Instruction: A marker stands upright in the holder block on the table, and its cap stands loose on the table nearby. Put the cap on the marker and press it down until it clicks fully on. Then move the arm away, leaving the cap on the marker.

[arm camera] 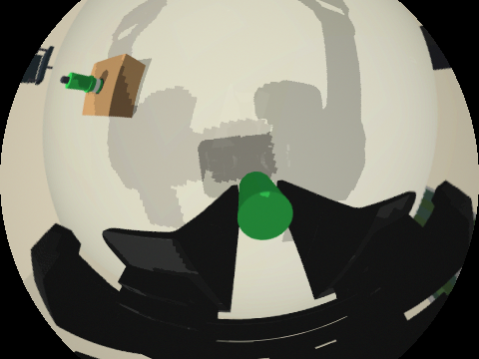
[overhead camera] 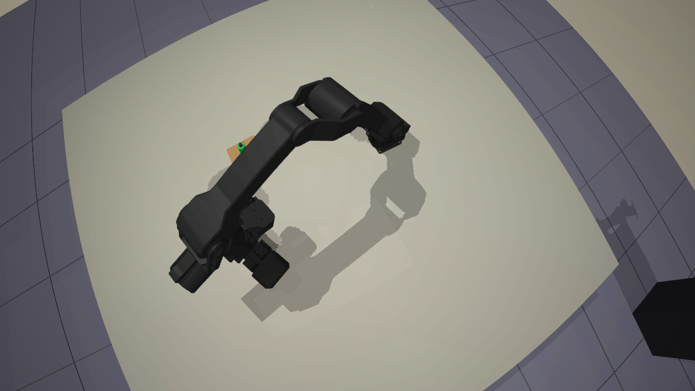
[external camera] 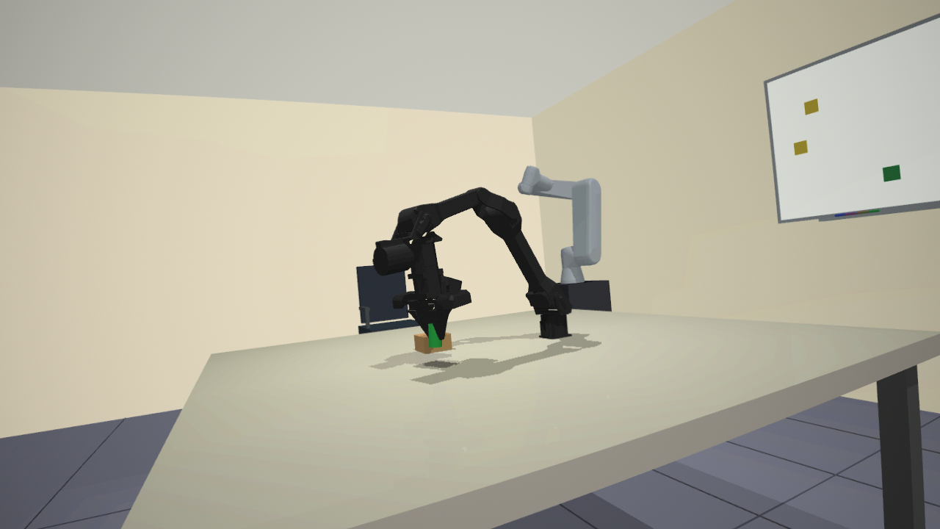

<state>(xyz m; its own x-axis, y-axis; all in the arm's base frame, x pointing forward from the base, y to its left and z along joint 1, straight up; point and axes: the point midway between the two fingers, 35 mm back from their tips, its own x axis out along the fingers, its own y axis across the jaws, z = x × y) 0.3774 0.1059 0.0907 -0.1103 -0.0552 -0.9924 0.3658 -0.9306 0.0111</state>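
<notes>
The green marker lies 200 mm to the right of my gripper tip, 70 mm behind it and 20 mm above it. The rest, counted from my gripper tip: green cap: 10 mm above; then brown holder block: 200 mm to the right, 70 mm behind, 40 mm below.
</notes>
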